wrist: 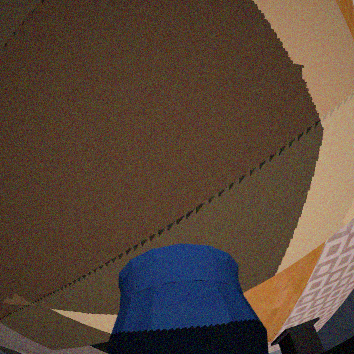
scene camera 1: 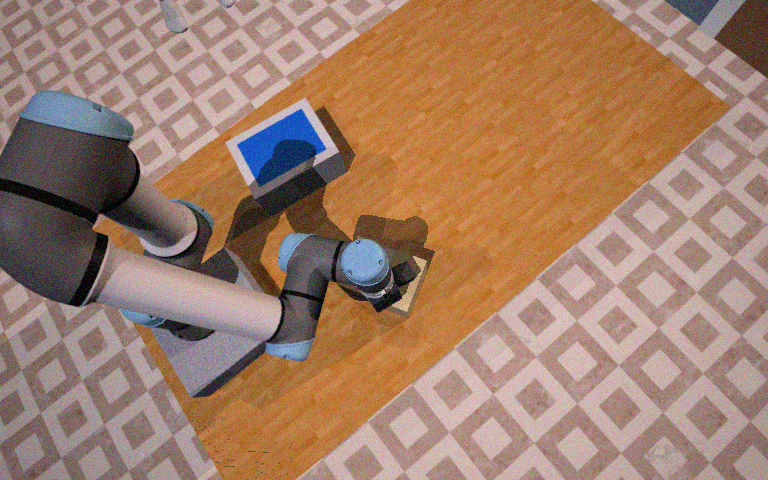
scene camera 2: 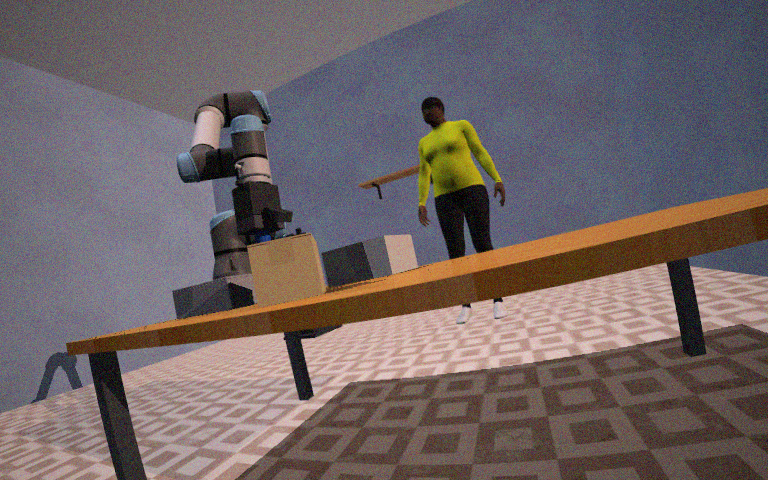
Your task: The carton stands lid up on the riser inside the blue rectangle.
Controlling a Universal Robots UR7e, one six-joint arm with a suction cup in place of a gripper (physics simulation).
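Where they show: hand at its tool point: (wrist: 172, 250); arm's base at its link origin: (scene camera 2: 236, 279).
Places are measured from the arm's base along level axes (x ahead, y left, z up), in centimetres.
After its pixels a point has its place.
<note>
The tan cardboard carton (scene camera 1: 412, 293) @[z 3.2, x 47.7, y -24.0 cm] (scene camera 2: 286, 270) @[z -3.2, x 49.9, y -22.8 cm] (wrist: 140, 123) stands lid up on the wooden table (scene camera 1: 503, 129) @[z -9.2, x 95.1, y 5.4 cm] (scene camera 2: 477, 278) @[z -10.0, x 88.1, y -32.8 cm]. Its taped lid fills the wrist view. My blue suction cup (scene camera 2: 262, 238) (wrist: 179, 281) is pressed down on the lid, and the wrist hides it in the overhead view. The grey riser (scene camera 1: 326, 135) @[z 2.7, x 49.8, y 23.8 cm] (scene camera 2: 374, 258) @[z -3.3, x 45.6, y 17.6 cm] with the blue rectangle (scene camera 1: 271, 139) @[z 2.8, x 36.6, y 30.9 cm] on top stands apart from the carton, further back on the table, with nothing on it.
The arm's grey base block (scene camera 1: 203, 361) @[z 0.0, x -3.2, y -12.3 cm] (scene camera 2: 208, 296) @[z -4.3, x 7.7, y -15.8 cm] sits at the table's near left edge. A person in a yellow top (scene camera 2: 452, 165) stands on the floor beyond the table. A small wall shelf (scene camera 2: 389, 178) hangs behind them.
</note>
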